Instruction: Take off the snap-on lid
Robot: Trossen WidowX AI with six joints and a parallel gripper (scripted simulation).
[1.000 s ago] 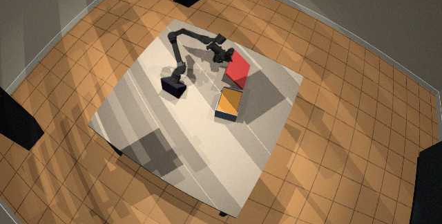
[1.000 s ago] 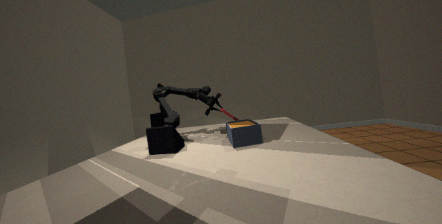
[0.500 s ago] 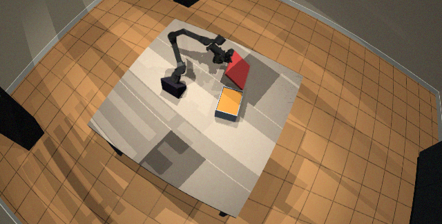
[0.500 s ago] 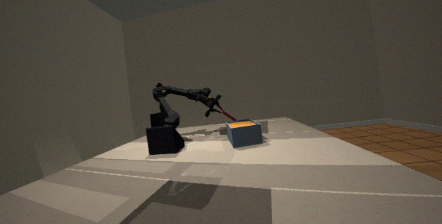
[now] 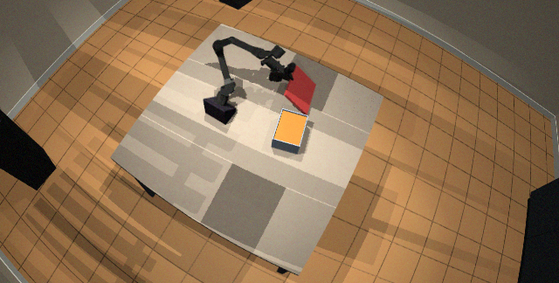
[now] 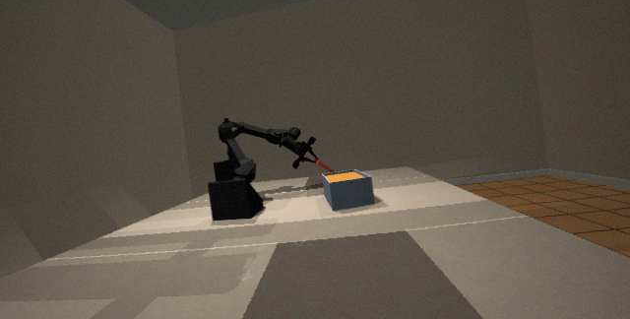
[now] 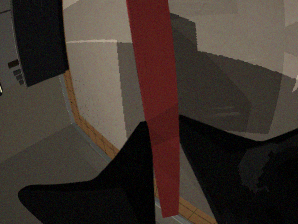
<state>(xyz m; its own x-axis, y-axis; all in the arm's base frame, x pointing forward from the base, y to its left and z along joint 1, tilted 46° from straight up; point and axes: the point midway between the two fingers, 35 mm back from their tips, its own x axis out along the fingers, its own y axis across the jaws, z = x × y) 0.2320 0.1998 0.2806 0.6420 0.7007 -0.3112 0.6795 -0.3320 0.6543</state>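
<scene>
The red lid lies 6 cm ahead of my gripper tip, 2 cm to the left of it and 5 cm below it. The rest, counted from my gripper tip: storage box 16 cm ahead, 24 cm to the right, 9 cm below.
</scene>
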